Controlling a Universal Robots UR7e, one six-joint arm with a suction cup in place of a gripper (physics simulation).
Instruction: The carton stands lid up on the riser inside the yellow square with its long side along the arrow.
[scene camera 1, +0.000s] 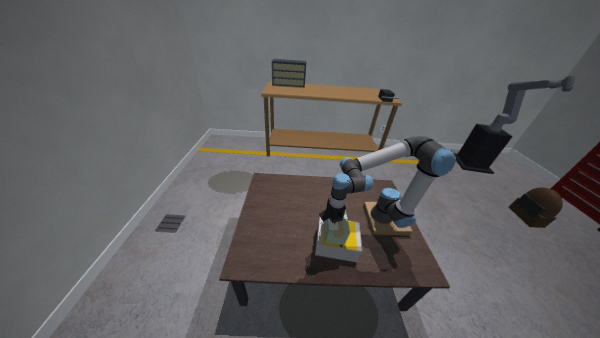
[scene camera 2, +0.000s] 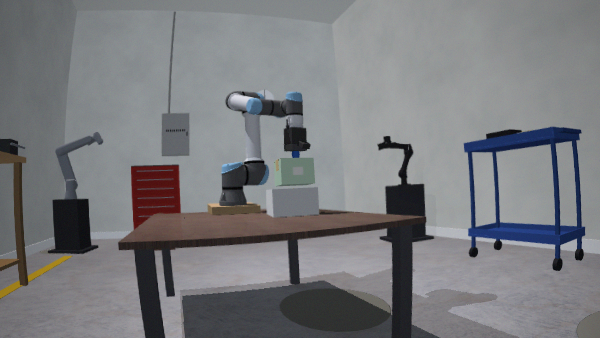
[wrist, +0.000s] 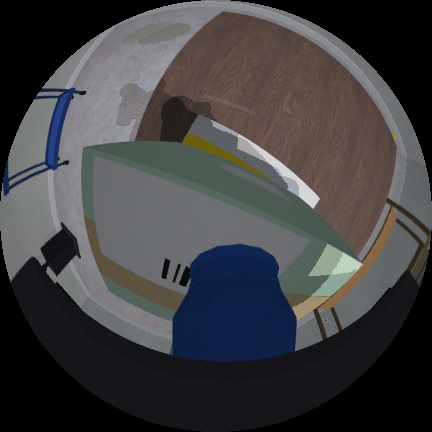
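Observation:
The pale green carton (scene camera 1: 336, 232) (scene camera 2: 295, 171) (wrist: 145, 205) hangs upright from my suction cup (scene camera 2: 296, 154) (wrist: 235, 262), which is on its top face. That face carries a grey label, a barcode and tan tape. In scene camera 2 a thin gap shows between the carton and the white riser (scene camera 1: 336, 251) (scene camera 2: 294, 202) (wrist: 308, 196). In scene camera 1 the carton is over the left part of the yellow square (scene camera 1: 354, 240) (wrist: 220, 153), with yellow showing right of it and in front. The arrow is mostly hidden; a small dark mark shows at the carton's front.
The riser stands on the brown table (scene camera 1: 277, 225) (scene camera 2: 220, 227) (wrist: 300, 100). The arm's base is on a wooden board (scene camera 1: 392, 231) (scene camera 2: 215, 209) beside it. A wooden bench (scene camera 1: 330, 92), a red cabinet (scene camera 2: 155, 192) and a blue cart (scene camera 2: 525, 140) (wrist: 59, 130) stand away from the table.

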